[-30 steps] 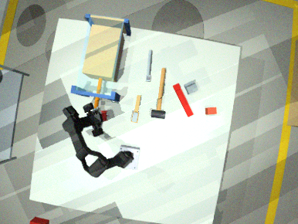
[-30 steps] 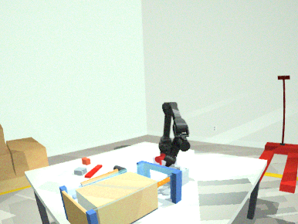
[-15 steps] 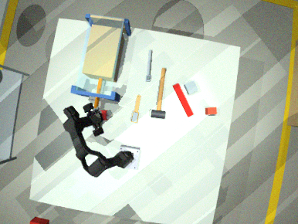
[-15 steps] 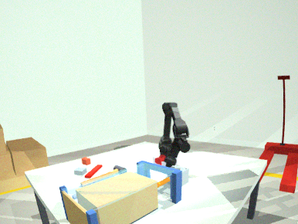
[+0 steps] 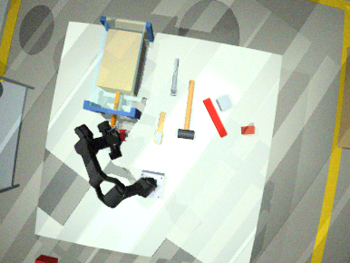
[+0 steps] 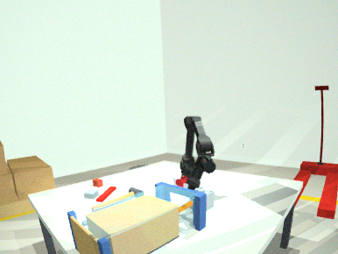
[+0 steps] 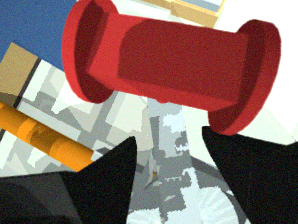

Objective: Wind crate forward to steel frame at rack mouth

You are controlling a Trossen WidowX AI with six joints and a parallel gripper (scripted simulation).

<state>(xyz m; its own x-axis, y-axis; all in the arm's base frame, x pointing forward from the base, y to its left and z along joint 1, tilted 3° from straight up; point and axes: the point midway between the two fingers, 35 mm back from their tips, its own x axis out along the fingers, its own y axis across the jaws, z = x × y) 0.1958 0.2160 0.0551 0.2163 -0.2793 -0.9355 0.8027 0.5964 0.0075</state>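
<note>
My gripper tip is 2 cm short of the red grip, 2 cm to the left of it and 4 cm below it. Also, from my gripper tip: winch: 6 cm behind, 5 cm to the left, 6 cm below; winch handle: 1 cm to the left, 1 cm above; blue frame: 12 cm ahead, 7 cm to the left, 2 cm above.
</note>
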